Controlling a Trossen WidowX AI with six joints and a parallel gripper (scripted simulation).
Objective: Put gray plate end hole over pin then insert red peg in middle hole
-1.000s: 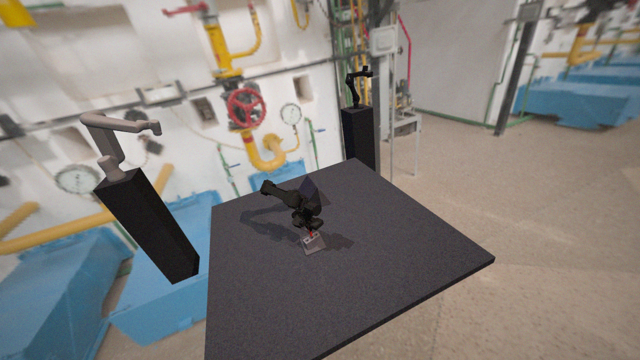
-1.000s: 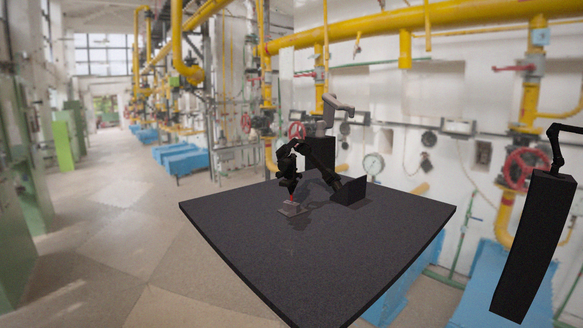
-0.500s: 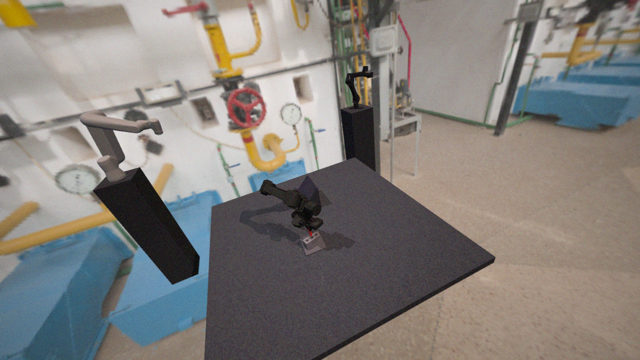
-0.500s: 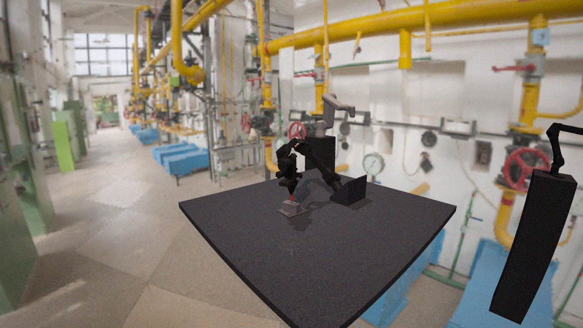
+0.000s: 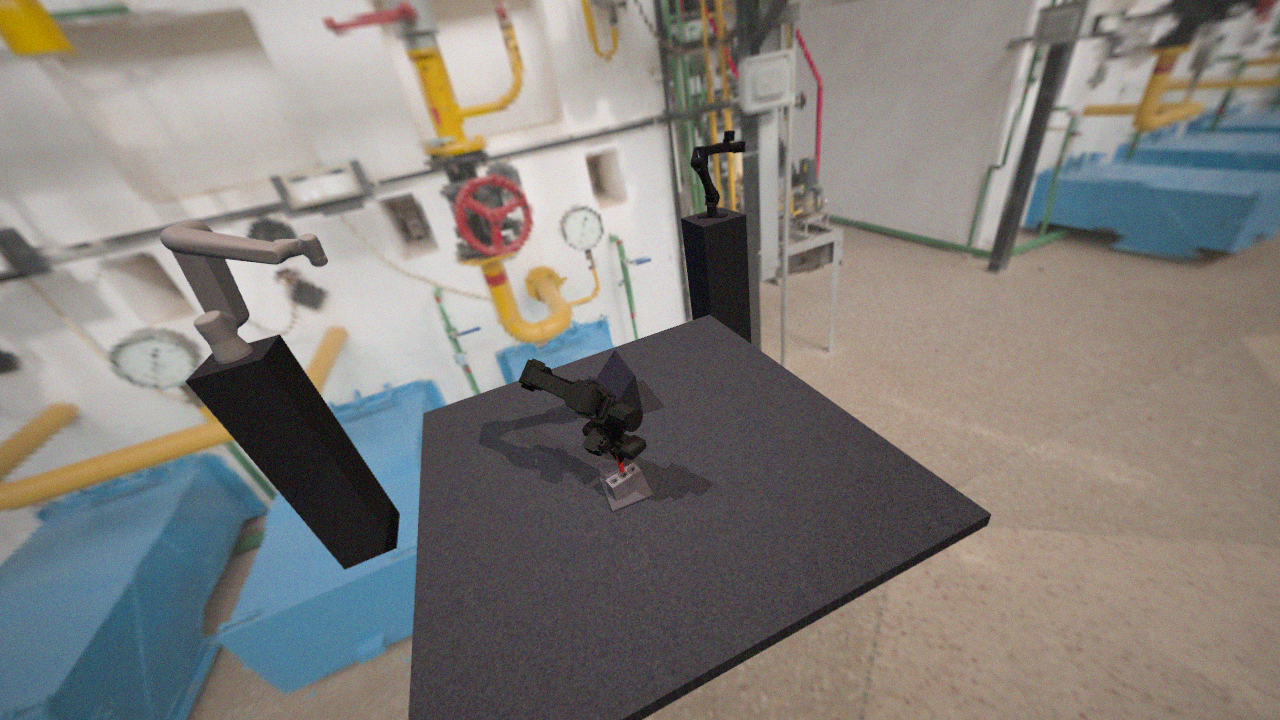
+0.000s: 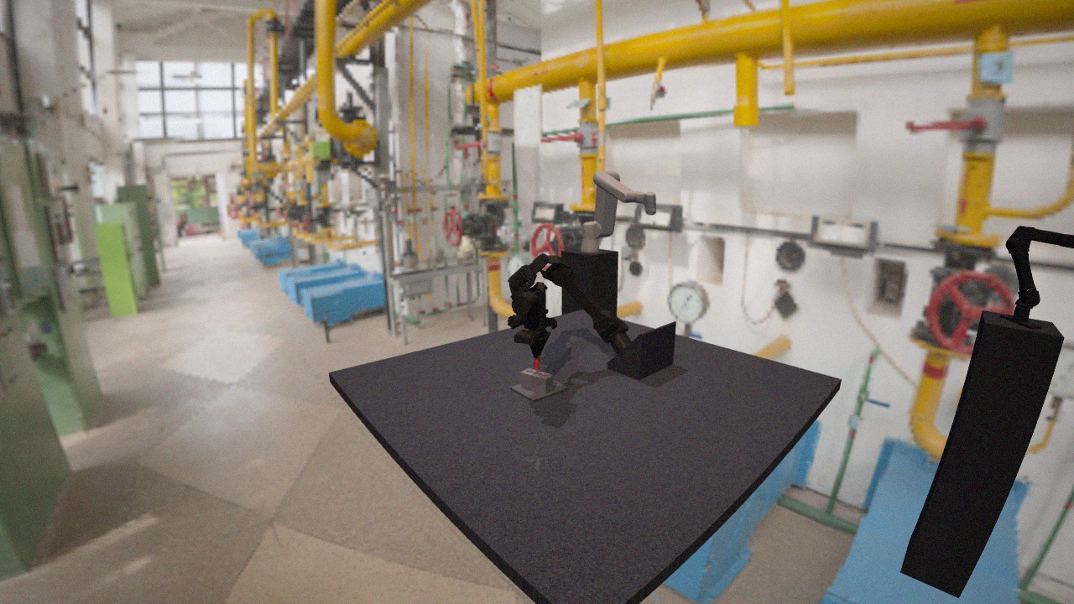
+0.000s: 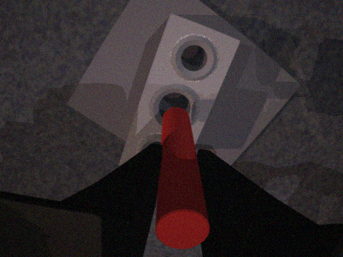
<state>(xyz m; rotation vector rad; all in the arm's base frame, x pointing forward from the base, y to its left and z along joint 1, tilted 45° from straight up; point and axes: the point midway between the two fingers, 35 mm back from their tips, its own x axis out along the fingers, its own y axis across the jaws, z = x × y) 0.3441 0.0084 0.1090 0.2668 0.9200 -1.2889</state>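
The gray plate lies 70 mm below my gripper tip. The rest, counted from my gripper tip: gray base (100 mm below, 10 mm to the left, 10 mm behind); red peg (right at my gripper tip).
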